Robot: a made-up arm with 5 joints.
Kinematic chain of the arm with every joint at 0, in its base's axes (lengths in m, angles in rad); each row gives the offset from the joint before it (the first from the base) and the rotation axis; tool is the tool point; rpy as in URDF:
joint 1: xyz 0.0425 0 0.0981 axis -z
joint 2: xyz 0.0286 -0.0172 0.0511 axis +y
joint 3: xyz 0.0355 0 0.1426 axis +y
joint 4: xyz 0.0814 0 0.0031 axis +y
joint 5: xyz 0.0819 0.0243 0 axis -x
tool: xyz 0 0 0 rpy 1.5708 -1.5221 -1.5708
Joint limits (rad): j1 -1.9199..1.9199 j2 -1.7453..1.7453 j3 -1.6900..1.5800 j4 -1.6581..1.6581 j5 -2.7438..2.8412
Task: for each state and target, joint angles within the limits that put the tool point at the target. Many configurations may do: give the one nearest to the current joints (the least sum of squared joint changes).
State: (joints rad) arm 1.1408 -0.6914 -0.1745 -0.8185 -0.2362
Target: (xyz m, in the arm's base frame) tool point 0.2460 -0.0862 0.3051
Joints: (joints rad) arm 0.4328 0.0012 0.2284 -0.5896 -0.2362
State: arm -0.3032 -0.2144 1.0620 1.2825 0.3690
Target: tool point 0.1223 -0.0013 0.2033
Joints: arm 0.1054 -0.5475 0.6514 1.3008 0.3690
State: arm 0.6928 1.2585 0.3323 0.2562 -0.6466
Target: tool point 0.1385 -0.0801 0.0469
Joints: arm 0.7522 0.9806 0.6368 0.4822 -0.6466
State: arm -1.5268 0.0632 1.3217 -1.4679 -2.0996
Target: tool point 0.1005 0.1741 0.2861
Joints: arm -1.2105 -0.0101 0.8386 -1.5139 -2.0996
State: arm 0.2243 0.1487 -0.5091 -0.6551 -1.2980
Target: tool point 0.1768 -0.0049 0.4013
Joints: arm 0.0893 -0.2908 -0.0840 -0.7155 -1.2980
